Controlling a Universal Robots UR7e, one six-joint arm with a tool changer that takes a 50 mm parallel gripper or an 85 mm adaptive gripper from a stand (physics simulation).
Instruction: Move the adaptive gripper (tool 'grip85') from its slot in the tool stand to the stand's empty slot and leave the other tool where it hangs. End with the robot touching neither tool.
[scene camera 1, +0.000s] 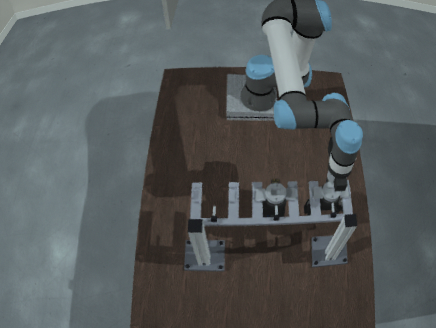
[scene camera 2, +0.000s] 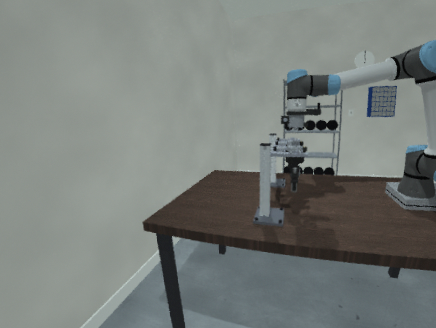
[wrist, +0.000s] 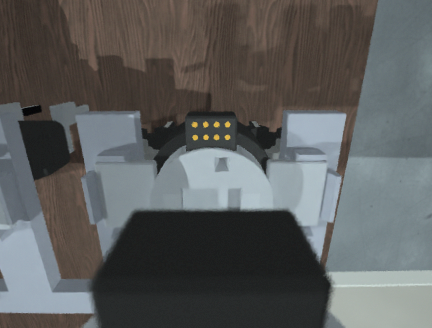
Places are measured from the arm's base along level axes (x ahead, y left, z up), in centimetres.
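Where they show: hand at its tool point: (scene camera 2: 295, 127); arm's base at its link origin: (scene camera 1: 258, 97) (scene camera 2: 415, 191).
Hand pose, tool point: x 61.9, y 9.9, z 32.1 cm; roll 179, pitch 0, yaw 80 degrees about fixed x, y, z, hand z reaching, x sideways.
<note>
Each offset is from my tool point to the centre of the thing. "*": to the spot under its first point. Level surfaces: height alone.
The adaptive gripper (scene camera 1: 331, 204) (scene camera 2: 294, 188) hangs in the stand's right slot in scene camera 1. In the wrist view its coupling disc @[* dz -7.9, dx -1.9, dy +0.3 cm] (wrist: 212, 170) lies between two fork arms, and its fingertips, partly hidden, stand apart. The arm's tool-changer end (scene camera 1: 341, 167) (scene camera 2: 296, 121) carries no tool and is directly above it, with a visible gap in scene camera 2. The other tool @[dz -17.6, dx -3.4, dy -17.7 cm] (scene camera 1: 275, 194) (wrist: 44, 147) hangs in the middle slot. The left slot is empty, beside its fork arm (scene camera 1: 233, 200).
The tool stand's crossbar @[* dz -9.6, dx +3.9, dy -28.2 cm] (scene camera 1: 245, 221) joins two posts (scene camera 1: 200, 245) (scene camera 2: 265, 180), with base plates on the wooden table @[dz -37.9 cm] (scene camera 1: 200, 295) (scene camera 2: 215, 210). The robot base (scene camera 1: 259, 92) (scene camera 2: 419, 177) is across the table. A shelf rack (scene camera 2: 340, 145) shows in the background.
</note>
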